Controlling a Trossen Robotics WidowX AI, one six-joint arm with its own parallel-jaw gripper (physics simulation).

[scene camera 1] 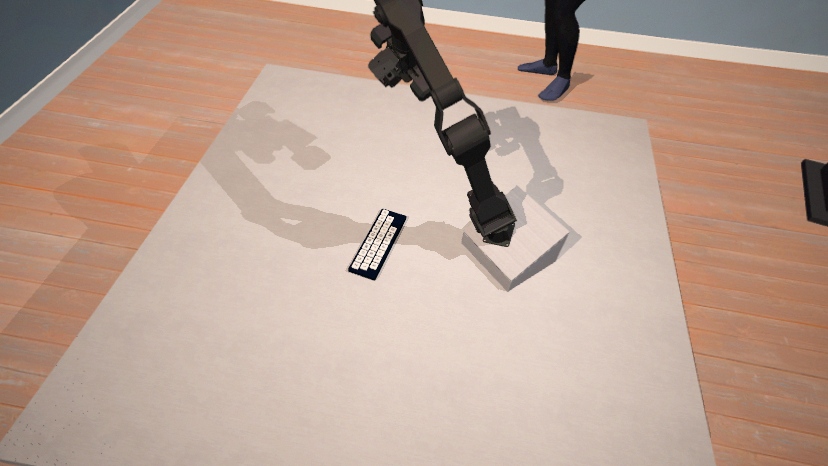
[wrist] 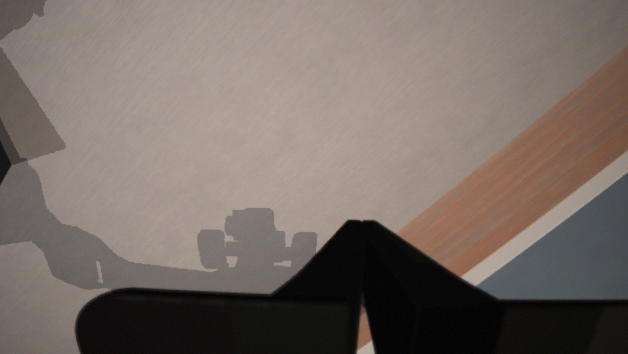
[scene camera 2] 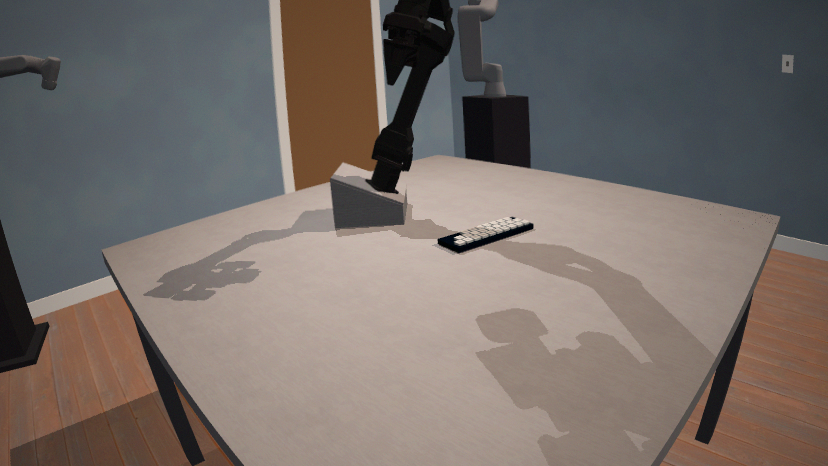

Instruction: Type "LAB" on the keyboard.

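Seen in the pictures: gripper, fingertip midpoint: [scene camera 1: 407, 80] [wrist: 360, 234] [scene camera 2: 390, 84]; arm's base at its link origin: [scene camera 1: 499, 232] [scene camera 2: 381, 187].
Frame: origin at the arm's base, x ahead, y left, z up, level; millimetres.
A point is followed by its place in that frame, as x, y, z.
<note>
A small dark keyboard [scene camera 1: 376, 243] {272, 117, -58} [scene camera 2: 486, 233] {289, 88, -59} with rows of white keys lies flat on the table, beside the sloped block that carries my arm. The letters on its keys are too small to read. My gripper [wrist: 360, 234] {304, -115, 259} is shut and empty, its two black fingertips touching at the bottom of the wrist view. In the second scene view my gripper [scene camera 2: 391, 82] {304, -115, 259} hangs high above the table with its tapered fingers pointing down, well apart from the keyboard. In the first scene view the fingertips cannot be made out. The keyboard does not show in the wrist view.
My arm stands on a grey sloped block [scene camera 1: 521, 257] {-70, 47, -2} [scene camera 2: 367, 211] {42, -60, -39} on the table [scene camera 1: 347, 347] {209, 386, -74} [scene camera 2: 318, 324] {418, -326, -75}. Arm shadows cross the table. A person's legs [scene camera 1: 560, 34] show beyond it. A grey robot arm [scene camera 2: 471, 46] stands on a black pedestal [scene camera 2: 495, 133] behind.
</note>
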